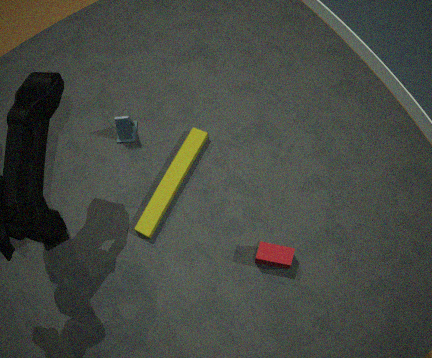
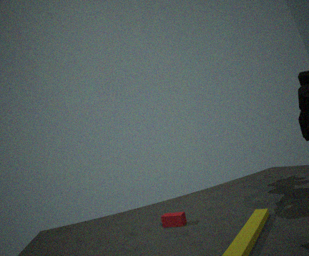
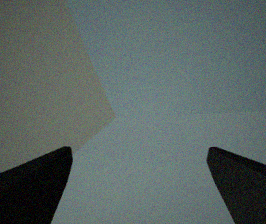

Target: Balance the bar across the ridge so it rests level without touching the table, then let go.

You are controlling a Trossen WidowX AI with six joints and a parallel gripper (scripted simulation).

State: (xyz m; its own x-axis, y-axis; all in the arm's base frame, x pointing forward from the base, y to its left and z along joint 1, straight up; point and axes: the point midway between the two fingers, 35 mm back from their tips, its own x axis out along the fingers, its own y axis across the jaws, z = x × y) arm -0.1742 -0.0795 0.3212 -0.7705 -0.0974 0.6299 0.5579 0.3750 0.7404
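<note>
The yellow bar lies 48 cm ahead of my gripper tip, 33 cm below it and 5 cm to the left of it. Round my gripper tip: red block (57 cm ahead, 33 cm below, 18 cm to the right).
</note>
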